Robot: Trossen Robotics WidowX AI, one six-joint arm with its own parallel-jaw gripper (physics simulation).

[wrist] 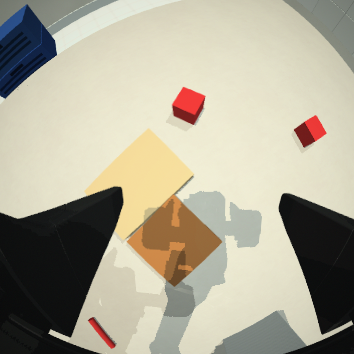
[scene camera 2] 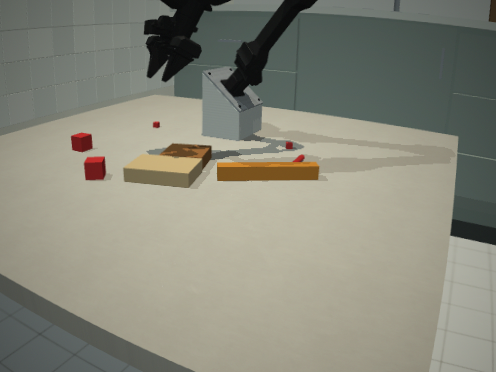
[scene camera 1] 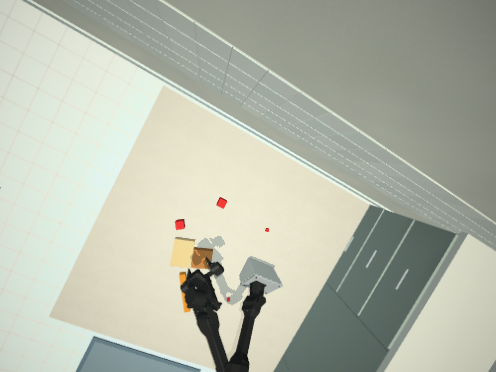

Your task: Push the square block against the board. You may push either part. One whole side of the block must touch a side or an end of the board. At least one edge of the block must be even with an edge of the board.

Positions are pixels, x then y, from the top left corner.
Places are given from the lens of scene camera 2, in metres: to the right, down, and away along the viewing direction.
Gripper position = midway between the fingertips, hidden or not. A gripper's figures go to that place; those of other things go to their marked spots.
my gripper (scene camera 2: 155,79): -0.21, -0.24, 0.96
tan block (scene camera 2: 173,171): -0.15, -0.03, 0.89
orange board (scene camera 2: 226,171): -0.04, -0.03, 0.93
